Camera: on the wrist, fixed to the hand. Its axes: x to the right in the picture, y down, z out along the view.
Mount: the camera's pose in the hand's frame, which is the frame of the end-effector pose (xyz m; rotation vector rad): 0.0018 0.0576 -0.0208 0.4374 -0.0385 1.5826
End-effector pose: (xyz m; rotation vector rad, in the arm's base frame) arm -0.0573 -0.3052 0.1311 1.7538 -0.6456 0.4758
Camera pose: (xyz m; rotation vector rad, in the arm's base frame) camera -0.0927 -0.2969 0.1804 1.2739 -2.0298 1.7224
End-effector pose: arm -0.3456 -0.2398 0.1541 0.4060 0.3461 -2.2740
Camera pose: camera -0.3001 -0.2710 0.1276 0.5567 -0.4208 -0.7591
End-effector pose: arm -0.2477 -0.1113 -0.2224 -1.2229 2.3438 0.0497
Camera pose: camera -0.3019 -0.0835 -0.2158 0.9464 2.4439 0.0712
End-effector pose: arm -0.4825 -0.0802 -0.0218 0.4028 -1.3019 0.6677
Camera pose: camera -0.5045 -0.0237 -0.0303 -0.3985 -1.3291 2.2773
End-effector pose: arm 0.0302 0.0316 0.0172 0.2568 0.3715 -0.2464
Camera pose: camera 0.0413 0.0913 0.0093 0.8886 -0.0105 1.2387
